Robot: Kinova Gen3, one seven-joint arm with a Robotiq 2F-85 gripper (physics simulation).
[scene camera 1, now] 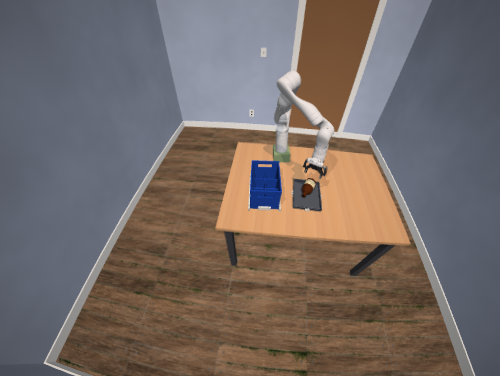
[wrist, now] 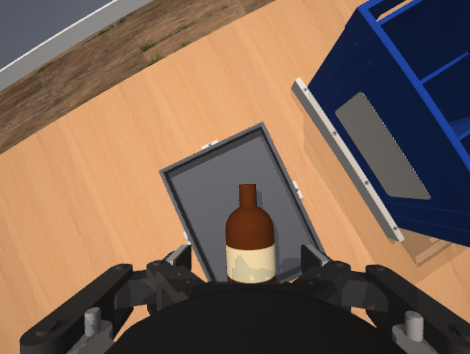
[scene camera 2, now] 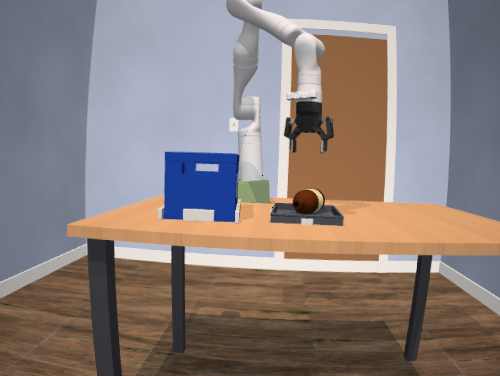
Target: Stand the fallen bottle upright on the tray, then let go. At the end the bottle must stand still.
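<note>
A brown bottle with a cream label lies on its side on the dark grey tray. In scene camera 2 its neck points toward the camera and slightly left. In the wrist view its neck points up the frame and its base is hidden behind the gripper body. My gripper is open and empty, pointing down. It hangs well above the bottle and the tray, apart from both, with the bottle lined up between the two fingers in the wrist view.
A tall blue crate with compartments stands left of the tray in both scene views, with white strips along its base. The wooden table carries both. The arm's green base block is behind them.
</note>
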